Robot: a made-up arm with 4 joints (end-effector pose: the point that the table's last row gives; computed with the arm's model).
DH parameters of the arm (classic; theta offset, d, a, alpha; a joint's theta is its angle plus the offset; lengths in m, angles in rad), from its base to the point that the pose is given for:
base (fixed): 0 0.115 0 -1.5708
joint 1: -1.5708 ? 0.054 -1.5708
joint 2: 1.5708 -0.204 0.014 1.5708
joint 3: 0 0.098 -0.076 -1.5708
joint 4: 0 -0.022 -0.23 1.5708
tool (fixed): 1.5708 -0.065 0 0
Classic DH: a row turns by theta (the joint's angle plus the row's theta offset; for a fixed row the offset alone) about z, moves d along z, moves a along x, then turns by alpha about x.
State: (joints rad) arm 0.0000 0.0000 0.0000 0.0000
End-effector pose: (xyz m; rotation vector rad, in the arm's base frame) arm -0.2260 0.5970 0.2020 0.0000 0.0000 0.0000
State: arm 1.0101 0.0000 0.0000 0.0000
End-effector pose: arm -0.0465 0.5970 0.3527 0.0000 1.0101 0.0000
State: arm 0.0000 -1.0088 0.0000 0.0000
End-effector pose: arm -0.2260 0.4885 -0.0605 -1.0088 0.0000 0.0000
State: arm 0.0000 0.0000 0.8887 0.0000
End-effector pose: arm -0.4554 0.4668 0.2020 0.0000 0.0000 0.8887
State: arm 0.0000 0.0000 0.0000 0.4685
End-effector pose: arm -0.2260 0.6016 0.3129 0.4685 0.0000 0.0000
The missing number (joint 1, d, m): 0.305
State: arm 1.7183 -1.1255 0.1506 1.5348
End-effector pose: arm 0.1123 0.6549 0.3492 0.3408 1.8380 -0.3310
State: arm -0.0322 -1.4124 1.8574 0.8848
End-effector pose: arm -0.4649 0.5192 0.3018 -0.3758 1.6787 0.7580
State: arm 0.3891 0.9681 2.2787 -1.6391
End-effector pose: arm -0.1878 0.3939 0.1478 -0.2094 -1.8487 0.6182
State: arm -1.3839 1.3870 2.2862 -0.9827
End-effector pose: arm 0.0383 0.4087 -0.2000 0.4260 2.5057 -0.8741
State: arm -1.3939 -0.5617 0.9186 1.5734
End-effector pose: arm -0.3563 0.5253 -0.1555 0.4124 -0.4328 0.9324
